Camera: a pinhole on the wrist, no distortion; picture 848 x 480 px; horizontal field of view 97.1 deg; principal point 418.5 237.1 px. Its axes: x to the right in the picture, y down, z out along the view. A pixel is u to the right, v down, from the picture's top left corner.
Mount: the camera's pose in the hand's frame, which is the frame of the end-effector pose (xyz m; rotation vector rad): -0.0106 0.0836 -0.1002 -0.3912 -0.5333 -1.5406
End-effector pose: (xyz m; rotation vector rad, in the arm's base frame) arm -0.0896 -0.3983 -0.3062 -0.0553 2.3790 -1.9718
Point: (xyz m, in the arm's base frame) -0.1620 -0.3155 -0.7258
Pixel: 75 374
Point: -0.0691 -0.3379 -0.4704
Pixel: 305 225
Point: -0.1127 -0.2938 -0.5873
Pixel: 54 328
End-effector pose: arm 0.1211 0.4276 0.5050 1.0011 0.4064 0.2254
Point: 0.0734 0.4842 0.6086
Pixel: 501 127
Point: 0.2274 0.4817 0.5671
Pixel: outside the picture
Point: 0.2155 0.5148 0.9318
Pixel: 308 290
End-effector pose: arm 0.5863 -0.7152 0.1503 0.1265 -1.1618 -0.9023
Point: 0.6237 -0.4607 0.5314
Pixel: 350 374
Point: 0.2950 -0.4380 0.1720
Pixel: 730 84
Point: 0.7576 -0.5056 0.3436
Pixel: 184 305
